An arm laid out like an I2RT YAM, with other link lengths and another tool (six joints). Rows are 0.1 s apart.
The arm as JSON. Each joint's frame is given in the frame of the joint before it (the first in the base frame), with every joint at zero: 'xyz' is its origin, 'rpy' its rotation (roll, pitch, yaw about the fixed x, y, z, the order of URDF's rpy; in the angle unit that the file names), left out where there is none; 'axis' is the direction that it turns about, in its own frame. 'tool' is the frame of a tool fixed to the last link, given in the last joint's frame.
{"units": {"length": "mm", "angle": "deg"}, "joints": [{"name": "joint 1", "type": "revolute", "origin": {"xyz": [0.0, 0.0, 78.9]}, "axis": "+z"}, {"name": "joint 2", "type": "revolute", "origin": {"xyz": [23.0, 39.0, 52.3], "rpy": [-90.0, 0.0, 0.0]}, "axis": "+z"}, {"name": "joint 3", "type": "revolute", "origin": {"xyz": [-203.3, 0.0, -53.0], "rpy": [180.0, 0.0, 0.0]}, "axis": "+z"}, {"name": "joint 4", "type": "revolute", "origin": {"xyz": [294.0, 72.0, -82.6]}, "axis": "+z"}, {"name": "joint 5", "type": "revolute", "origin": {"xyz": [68.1, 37.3, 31.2], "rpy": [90.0, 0.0, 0.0]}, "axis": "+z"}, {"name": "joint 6", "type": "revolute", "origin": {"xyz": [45.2, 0.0, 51.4], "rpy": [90.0, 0.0, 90.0]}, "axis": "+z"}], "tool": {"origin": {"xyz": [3.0, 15.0, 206.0], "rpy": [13.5, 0.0, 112.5]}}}
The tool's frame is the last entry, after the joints.
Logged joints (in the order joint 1, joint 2, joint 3, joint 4, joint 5, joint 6), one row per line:
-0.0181, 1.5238, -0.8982, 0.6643, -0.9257, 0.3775
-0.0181, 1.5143, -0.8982, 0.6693, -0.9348, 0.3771
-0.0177, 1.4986, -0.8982, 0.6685, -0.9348, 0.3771
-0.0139, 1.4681, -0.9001, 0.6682, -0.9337, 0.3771
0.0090, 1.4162, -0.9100, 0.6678, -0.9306, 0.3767
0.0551, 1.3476, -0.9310, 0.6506, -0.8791, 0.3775
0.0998, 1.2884, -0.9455, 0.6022, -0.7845, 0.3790
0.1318, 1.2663, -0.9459, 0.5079, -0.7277, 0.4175
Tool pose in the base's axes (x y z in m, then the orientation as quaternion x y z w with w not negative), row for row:
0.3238, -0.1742, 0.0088, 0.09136, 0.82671, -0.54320, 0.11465
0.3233, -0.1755, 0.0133, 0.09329, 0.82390, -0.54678, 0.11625
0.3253, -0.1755, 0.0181, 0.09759, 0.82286, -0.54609, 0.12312
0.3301, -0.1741, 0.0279, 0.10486, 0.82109, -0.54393, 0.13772
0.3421, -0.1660, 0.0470, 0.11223, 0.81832, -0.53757, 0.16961
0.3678, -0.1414, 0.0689, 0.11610, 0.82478, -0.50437, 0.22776
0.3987, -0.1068, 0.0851, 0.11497, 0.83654, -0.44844, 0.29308
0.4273, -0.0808, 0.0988, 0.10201, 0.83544, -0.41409, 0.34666
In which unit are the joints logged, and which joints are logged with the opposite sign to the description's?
The joints are logged in radians. Opposite sign: joint 3, joint 4, joint 5, joint 6.
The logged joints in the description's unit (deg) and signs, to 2 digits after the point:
-1.04, 87.31, 51.46, -38.06, 53.04, -21.63
-1.04, 86.76, 51.46, -38.35, 53.56, -21.61
-1.01, 85.86, 51.46, -38.30, 53.56, -21.61
-0.80, 84.12, 51.57, -38.29, 53.50, -21.61
0.52, 81.14, 52.14, -38.26, 53.32, -21.58
3.16, 77.21, 53.34, -37.28, 50.37, -21.63
5.72, 73.82, 54.17, -34.50, 44.95, -21.72
7.55, 72.55, 54.20, -29.10, 41.69, -23.92

